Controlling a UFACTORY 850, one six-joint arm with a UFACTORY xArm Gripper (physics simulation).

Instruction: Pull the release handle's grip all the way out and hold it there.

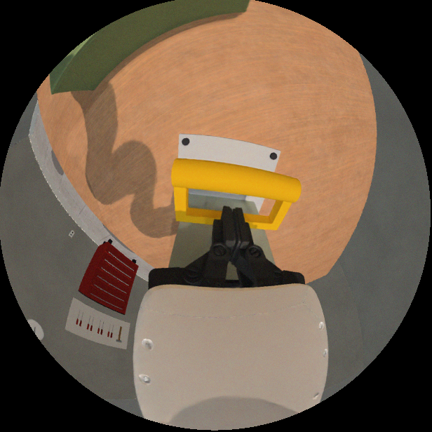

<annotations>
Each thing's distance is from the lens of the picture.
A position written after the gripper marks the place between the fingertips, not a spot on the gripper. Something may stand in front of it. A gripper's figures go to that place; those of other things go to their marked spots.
gripper (228, 218): 13 cm
base plate (205, 147): 22 cm
</annotations>
